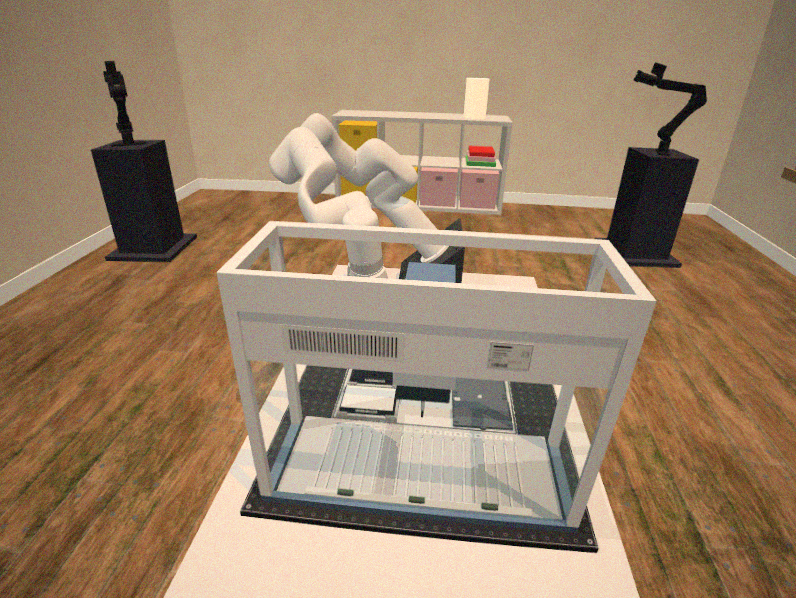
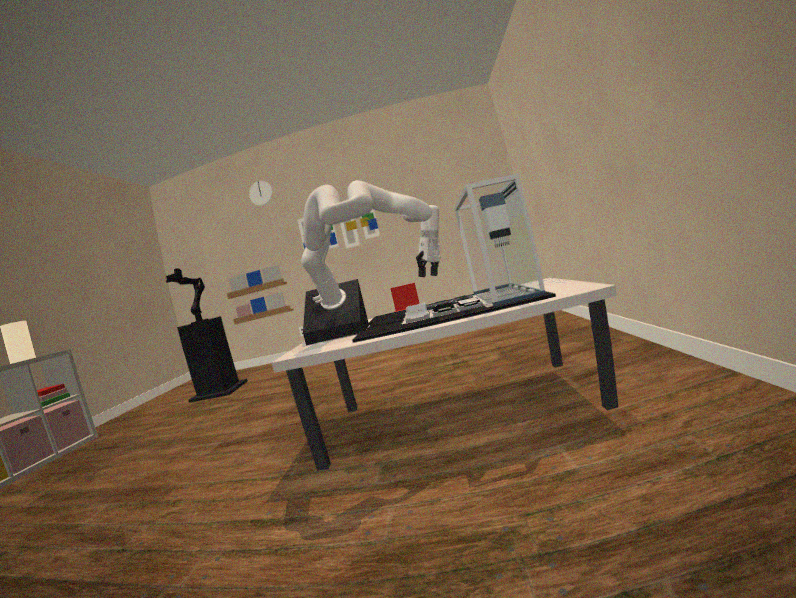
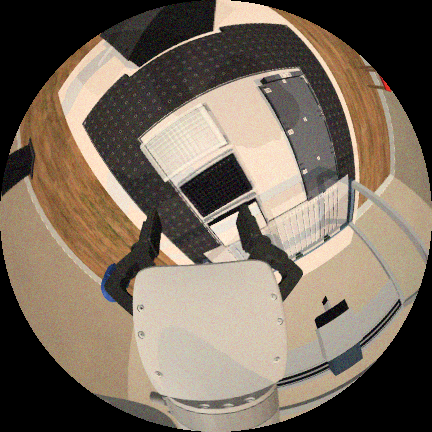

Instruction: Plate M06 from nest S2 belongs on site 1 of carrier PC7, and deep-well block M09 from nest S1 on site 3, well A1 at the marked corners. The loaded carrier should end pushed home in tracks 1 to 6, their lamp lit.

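Frame: origin at the arm's base, x ahead, y left, z up, level; centimetres.
Seen in the pictures: gripper, fingertip midpoint: (image 2: 428, 276) (image 3: 198, 214); arm's base, origin of the base link: (image 1: 436, 250) (image 2: 333, 299).
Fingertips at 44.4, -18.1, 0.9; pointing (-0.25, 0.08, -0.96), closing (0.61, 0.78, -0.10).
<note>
Pixels of each thing's top centre, then the offset from my fingertips to it, as dx, dy, dz. Level surfaces: height alone.
- whitish deep-well block, middle of its top: (image 3: 179, 142) (image 2: 415, 304) -7.8, +1.4, -10.6
- low black plate, middle of its top: (image 3: 216, 188) (image 1: 376, 369) (image 2: 443, 306) +3.5, +0.8, -13.9
- dark grey carrier, middle of its top: (image 3: 316, 137) (image 1: 478, 375) (image 2: 440, 299) +5.7, +26.7, -13.5
- black perforated mat, its level: dz -16.5
A whitish deep-well block (image 3: 185, 142) (image 2: 416, 312) sits in the nest row's far end. A low black plate (image 3: 217, 185) sits in the middle nest, and a white plate (image 3: 230, 227) (image 1: 368, 399) in the nest nearest the enclosure. Their labels are not legible. The dark grey carrier (image 3: 312, 137) (image 1: 479, 405) lies outside the tracks with small white corner marks and no plate on it. The slotted track deck (image 3: 310, 225) (image 1: 444, 460) lies beyond its end. A lit lamp cannot be made out. My gripper (image 3: 198, 214) (image 2: 428, 271) is open and empty, high above the nests.
The enclosure (image 1: 431, 308) (image 2: 474, 225) stands over the tracks, with posts and a top beam. A pipetting head (image 2: 495, 218) hangs inside. A black perforated mat (image 3: 175, 75) surrounds the nests and carrier. The black base box (image 2: 334, 321) stands behind it.
</note>
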